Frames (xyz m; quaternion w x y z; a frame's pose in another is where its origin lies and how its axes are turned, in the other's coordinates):
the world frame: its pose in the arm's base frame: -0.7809 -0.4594 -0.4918 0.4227 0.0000 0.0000 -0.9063
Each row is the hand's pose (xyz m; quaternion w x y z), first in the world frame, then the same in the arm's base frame.
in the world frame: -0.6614 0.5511 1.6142 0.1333 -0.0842 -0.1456 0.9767
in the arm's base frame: 0.0664 -0.3068 1.1224 0.9415 -0.1675 0.0148 0.2920
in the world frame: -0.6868 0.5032 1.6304 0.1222 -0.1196 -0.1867 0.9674
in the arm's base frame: 0.0460 -0.2566 1.1386 0.9284 -0.2198 0.0295 0.2982
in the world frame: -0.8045 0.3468 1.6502 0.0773 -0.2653 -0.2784 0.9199
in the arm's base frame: 0.0018 -0.0659 1.1584 0.8663 -0.3644 0.1228 0.3188
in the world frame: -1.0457 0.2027 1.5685 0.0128 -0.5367 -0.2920 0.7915
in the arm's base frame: 0.0464 0.2115 1.0767 0.7227 -0.4915 0.3630 0.3230
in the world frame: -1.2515 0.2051 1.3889 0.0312 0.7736 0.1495 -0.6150
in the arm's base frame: 0.1805 0.3676 0.8971 0.5442 -0.4625 0.6379 0.2882
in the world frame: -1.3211 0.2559 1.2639 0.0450 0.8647 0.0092 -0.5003
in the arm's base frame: 0.2642 0.3883 0.7721 0.4344 -0.3738 0.7797 0.2522
